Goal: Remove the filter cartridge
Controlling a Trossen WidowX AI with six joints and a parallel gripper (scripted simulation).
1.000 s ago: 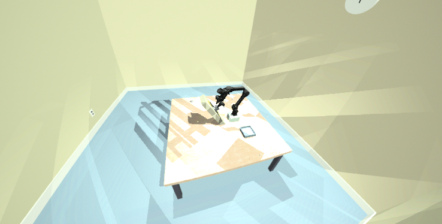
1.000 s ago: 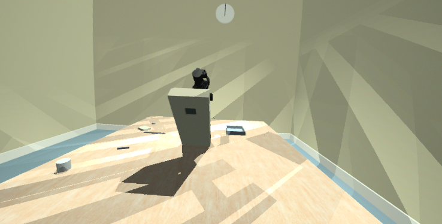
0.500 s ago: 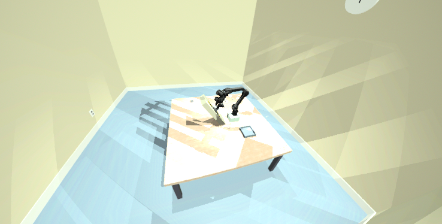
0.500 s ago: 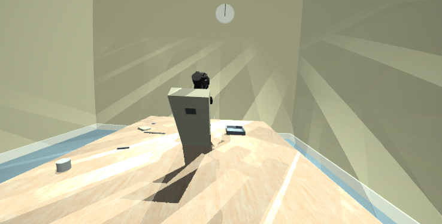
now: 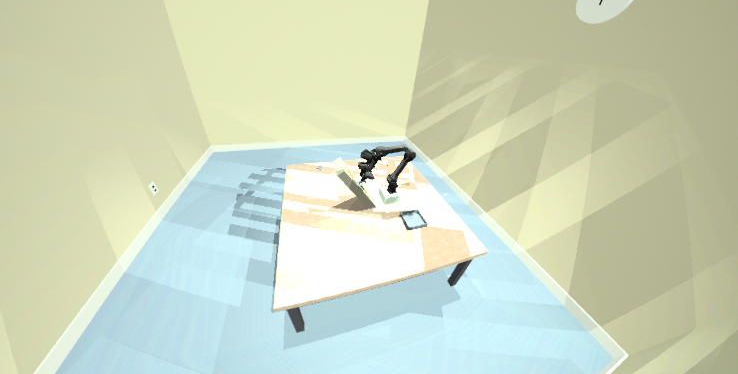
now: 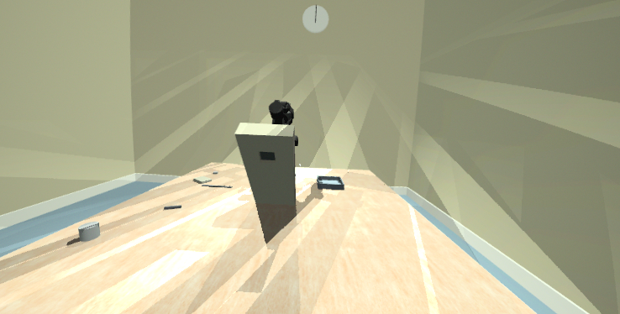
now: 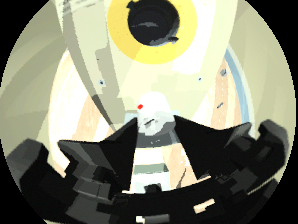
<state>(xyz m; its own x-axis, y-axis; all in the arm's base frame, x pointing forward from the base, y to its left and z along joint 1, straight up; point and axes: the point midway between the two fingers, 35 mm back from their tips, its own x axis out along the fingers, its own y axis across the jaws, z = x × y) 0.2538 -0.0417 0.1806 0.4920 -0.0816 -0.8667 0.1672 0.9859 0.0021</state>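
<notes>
Right now my gripper tip is 290 mm past the tray, 330 mm to the right of it and 210 mm above it. The rest, counted from my gripper tip: flat block 370 mm behind, 420 mm to the right, 210 mm below; then round filter cartridge right at my gripper tip; then dark bar 20 mm behind, 410 mm to the right, 220 mm below.
</notes>
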